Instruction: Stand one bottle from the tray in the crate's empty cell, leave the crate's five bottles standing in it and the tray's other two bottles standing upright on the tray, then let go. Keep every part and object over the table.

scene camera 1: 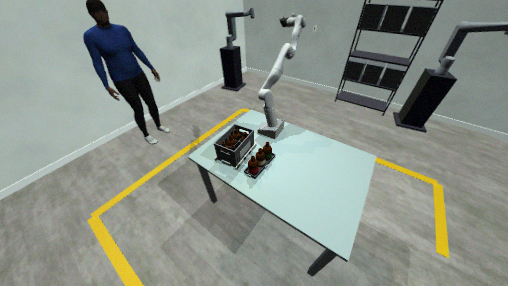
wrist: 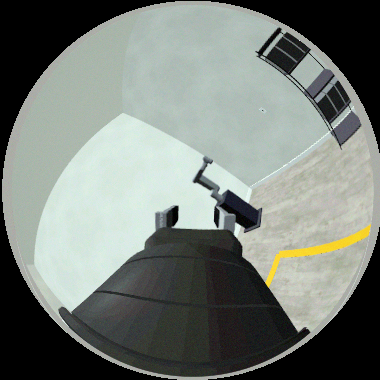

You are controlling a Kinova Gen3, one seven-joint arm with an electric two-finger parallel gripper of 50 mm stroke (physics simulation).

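Places are measured from the arm's base along level axes (x ahead, y left, z up), in millimetres.
Pixels of known places: gripper, fingertip midpoint: (scene camera 1: 281, 21) (wrist: 195, 213); arm's base at its link origin: (scene camera 1: 272, 124).
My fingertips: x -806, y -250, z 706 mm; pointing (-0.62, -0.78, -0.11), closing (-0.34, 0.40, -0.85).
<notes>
For each thing: its top centre in the pictures, then the offset to it from my fingertips. "*": a spot on its surface instead. Level surfaces: height alone.
- dark grey crate at its top centre: (scene camera 1: 234, 136) 609 mm down, 1192 mm ahead, 81 mm left
- black tray at a spot on its surface: (scene camera 1: 270, 161) * 783 mm down, 1168 mm ahead, 372 mm left
- pale label at a spot on its surface: (scene camera 1: 260, 157) * 675 mm down, 1252 mm ahead, 324 mm left
- green label at a spot on its surface: (scene camera 1: 268, 149) * 669 mm down, 1160 mm ahead, 348 mm left
- pale table at its surface level: 784 mm down
My gripper (scene camera 1: 282, 22) (wrist: 195, 213) is open and empty, raised high above and behind the table, far from the bottles. In the scene view, a dark grey crate (scene camera 1: 242, 152) stands at the table's left end with brown bottles upright in it; its empty cell cannot be made out. Beside it, a black tray (scene camera 1: 271, 161) holds three upright brown bottles in a row: one with a red label (scene camera 1: 253, 166), one with a pale label (scene camera 1: 260, 157) and one with a green label (scene camera 1: 268, 149). The crate, tray and bottles do not show in the wrist view.
The crate and tray are on a pale table (scene camera 1: 320, 185), near the arm's base (scene camera 1: 271, 128). A person (scene camera 1: 117, 52) stands on the floor at the left. Another arm on a black pedestal (scene camera 1: 231, 67) (wrist: 240, 209) and a shelf rack (scene camera 1: 380, 59) stand behind; a further pedestal (scene camera 1: 426, 100) stands right.
</notes>
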